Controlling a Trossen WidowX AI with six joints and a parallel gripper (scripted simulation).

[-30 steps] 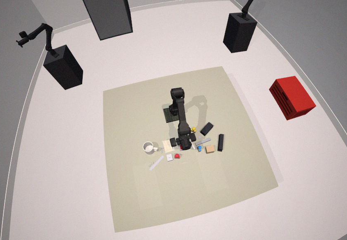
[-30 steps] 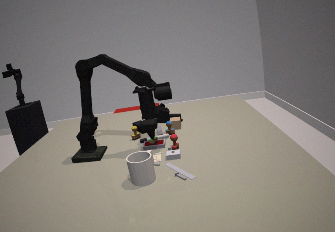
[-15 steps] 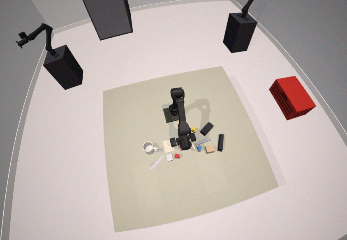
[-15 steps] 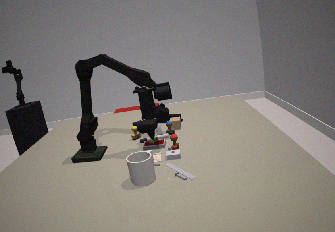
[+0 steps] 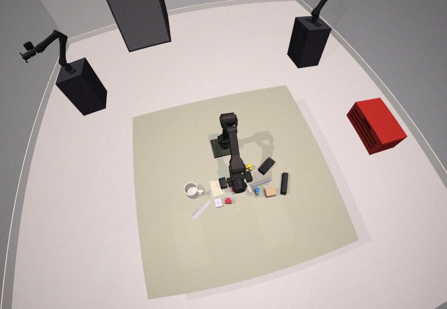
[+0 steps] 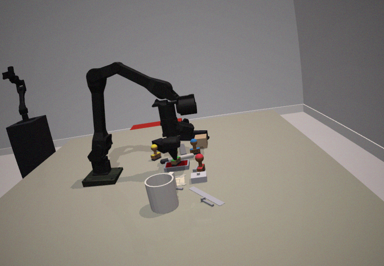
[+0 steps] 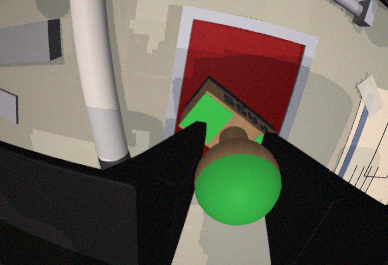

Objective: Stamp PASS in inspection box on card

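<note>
Right now my gripper tip is right at the green-knobbed PASS stamp. Also, from my gripper tip: white marker 6 cm to the left, 3 cm below, 2 cm behind; then ink pad 3 cm below; then red stamp 8 cm ahead, 7 cm to the right, 2 cm below.
</note>
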